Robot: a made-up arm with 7 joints. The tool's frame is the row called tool. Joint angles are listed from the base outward.
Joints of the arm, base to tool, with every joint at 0 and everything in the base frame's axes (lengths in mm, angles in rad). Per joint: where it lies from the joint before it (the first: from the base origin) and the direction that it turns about. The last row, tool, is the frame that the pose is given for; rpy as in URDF.
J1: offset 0 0 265 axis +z
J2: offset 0 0 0 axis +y
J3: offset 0 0 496 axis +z
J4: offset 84 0 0 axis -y
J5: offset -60 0 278 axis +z
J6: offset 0 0 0 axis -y
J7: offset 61 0 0 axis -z
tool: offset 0 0 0 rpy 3.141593 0 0
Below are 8 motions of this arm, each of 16 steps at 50 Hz.
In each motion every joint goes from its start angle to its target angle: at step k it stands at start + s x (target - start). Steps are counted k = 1, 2, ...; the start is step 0. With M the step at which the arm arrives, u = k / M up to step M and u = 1 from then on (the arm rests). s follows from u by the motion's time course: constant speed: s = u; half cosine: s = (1 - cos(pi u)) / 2; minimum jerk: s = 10 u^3 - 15 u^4 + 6 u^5.
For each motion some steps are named. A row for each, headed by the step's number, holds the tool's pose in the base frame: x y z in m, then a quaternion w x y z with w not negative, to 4 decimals.
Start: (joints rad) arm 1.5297 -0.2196 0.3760 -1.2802 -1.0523 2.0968 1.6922
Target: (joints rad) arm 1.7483 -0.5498 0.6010 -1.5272 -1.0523 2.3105 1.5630
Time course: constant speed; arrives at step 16
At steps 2, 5, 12, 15, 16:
2: -0.1741 0.1637 0.9850 0.5498 -0.7097 -0.1329 -0.4200
5: -0.1977 0.1119 0.9799 0.5787 -0.6794 -0.1815 -0.4131
12: -0.2356 -0.0141 0.9545 0.6384 -0.5923 -0.2865 -0.3994
15: -0.2442 -0.0688 0.9379 0.6604 -0.5486 -0.3272 -0.3948
16: -0.2460 -0.0869 0.9316 0.6672 -0.5333 -0.3401 -0.3935

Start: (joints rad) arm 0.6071 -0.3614 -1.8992 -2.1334 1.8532 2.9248 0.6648
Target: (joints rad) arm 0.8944 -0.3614 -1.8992 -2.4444 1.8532 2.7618 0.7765
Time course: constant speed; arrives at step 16
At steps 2, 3, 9, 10, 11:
2: -0.0410 -0.4213 0.5488 0.4636 0.3089 0.8041 -0.2075
3: -0.0325 -0.4188 0.5440 0.4660 0.3031 0.8086 -0.1926
9: 0.0152 -0.3986 0.5161 0.4739 0.2685 0.8324 -0.1020
10: 0.0225 -0.3944 0.5117 0.4740 0.2629 0.8359 -0.0868
11: 0.0296 -0.3900 0.5073 0.4739 0.2572 0.8391 -0.0716

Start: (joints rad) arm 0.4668 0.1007 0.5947 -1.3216 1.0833 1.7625 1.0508
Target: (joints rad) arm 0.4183 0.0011 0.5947 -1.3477 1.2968 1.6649 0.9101
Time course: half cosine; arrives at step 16
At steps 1, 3, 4, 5, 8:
1: 0.2575 0.3681 0.8713 0.3986 -0.8280 0.0067 0.3942
3: 0.2547 0.3657 0.8732 0.4022 -0.8251 0.0005 0.3968
4: 0.2523 0.3637 0.8749 0.4052 -0.8226 -0.0048 0.3989
5: 0.2494 0.3612 0.8768 0.4088 -0.8196 -0.0112 0.4013
8: 0.2383 0.3524 0.8838 0.4225 -0.8077 -0.0350 0.4098

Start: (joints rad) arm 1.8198 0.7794 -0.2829 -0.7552 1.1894 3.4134 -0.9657
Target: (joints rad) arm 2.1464 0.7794 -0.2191 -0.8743 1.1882 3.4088 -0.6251
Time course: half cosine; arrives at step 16
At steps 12, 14, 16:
12: -0.2428 0.6247 0.6363 0.6308 -0.5298 -0.4195 -0.3813
14: -0.2661 0.6164 0.6324 0.6407 -0.5339 -0.4229 -0.3544
16: -0.2743 0.6133 0.6310 0.6439 -0.5353 -0.4241 -0.3449

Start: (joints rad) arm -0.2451 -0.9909 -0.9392 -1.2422 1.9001 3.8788 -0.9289
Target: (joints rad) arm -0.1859 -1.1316 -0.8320 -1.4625 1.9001 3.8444 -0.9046
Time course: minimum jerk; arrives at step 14
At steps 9, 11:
9: -0.4812 -0.1721 0.6811 0.1530 0.2241 0.6708 -0.6902
11: -0.4784 -0.1767 0.6725 0.1707 0.2087 0.6721 -0.6896

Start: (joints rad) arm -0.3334 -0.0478 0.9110 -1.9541 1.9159 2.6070 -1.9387
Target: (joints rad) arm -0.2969 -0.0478 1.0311 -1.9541 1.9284 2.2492 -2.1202
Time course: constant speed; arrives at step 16
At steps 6, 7, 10, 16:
6: 0.3237 0.2039 0.6954 0.4007 -0.6035 -0.4291 -0.5395
7: 0.3221 0.2085 0.6952 0.4085 -0.5924 -0.4387 -0.5383
10: 0.3169 0.2223 0.6945 0.4316 -0.5579 -0.4659 -0.5342
16: 0.3041 0.2495 0.6934 0.4766 -0.4838 -0.5133 -0.5247

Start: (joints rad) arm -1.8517 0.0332 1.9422 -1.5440 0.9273 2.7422 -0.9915
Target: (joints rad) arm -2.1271 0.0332 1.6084 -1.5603 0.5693 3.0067 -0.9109
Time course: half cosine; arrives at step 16
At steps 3, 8, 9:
3: 0.3774 -0.0484 0.8665 0.0985 -0.7566 -0.1439 -0.6301
8: 0.3509 -0.1374 0.8705 0.0590 0.7609 0.0502 0.6442
9: 0.3417 -0.1567 0.8713 0.0958 0.7588 0.0293 0.6435

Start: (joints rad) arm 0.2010 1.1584 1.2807 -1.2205 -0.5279 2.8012 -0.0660
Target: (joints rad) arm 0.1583 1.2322 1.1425 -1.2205 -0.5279 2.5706 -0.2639
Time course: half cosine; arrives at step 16
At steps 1, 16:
1: 0.5918 0.4482 0.4850 0.4746 -0.7330 -0.3955 -0.2846
16: 0.6408 0.4266 0.3866 0.3622 -0.7650 -0.4926 -0.2024

